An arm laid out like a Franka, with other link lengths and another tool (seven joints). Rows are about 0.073 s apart.
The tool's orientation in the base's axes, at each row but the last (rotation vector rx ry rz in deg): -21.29, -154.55, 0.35; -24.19, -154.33, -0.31; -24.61, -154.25, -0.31; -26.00, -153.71, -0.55; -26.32, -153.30, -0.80; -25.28, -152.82, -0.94; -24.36, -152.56, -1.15
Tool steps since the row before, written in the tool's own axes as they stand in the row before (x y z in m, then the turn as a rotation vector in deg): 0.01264, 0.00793, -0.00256, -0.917, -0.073, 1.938; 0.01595, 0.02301, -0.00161, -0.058, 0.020, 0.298; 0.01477, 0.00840, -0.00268, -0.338, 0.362, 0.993; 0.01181, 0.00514, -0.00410, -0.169, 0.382, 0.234; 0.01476, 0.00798, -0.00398, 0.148, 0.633, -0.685; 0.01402, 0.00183, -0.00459, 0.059, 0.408, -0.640; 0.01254, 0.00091, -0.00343, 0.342, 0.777, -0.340
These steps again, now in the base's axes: -0.00802, 0.01080, 0.00695, 0.005, -0.209, -2.135; -0.00646, 0.02651, 0.00649, -0.062, 0.022, -0.297; -0.00924, 0.01221, 0.00784, 0.006, 0.311, -1.065; -0.00688, 0.00826, 0.00820, 0.172, 0.326, -0.305; -0.00845, 0.01190, 0.00919, 0.355, 0.591, 0.646; -0.00951, 0.00563, 0.00994, 0.342, 0.354, 0.581; -0.00900, 0.00426, 0.00841, 0.084, 0.813, 0.411
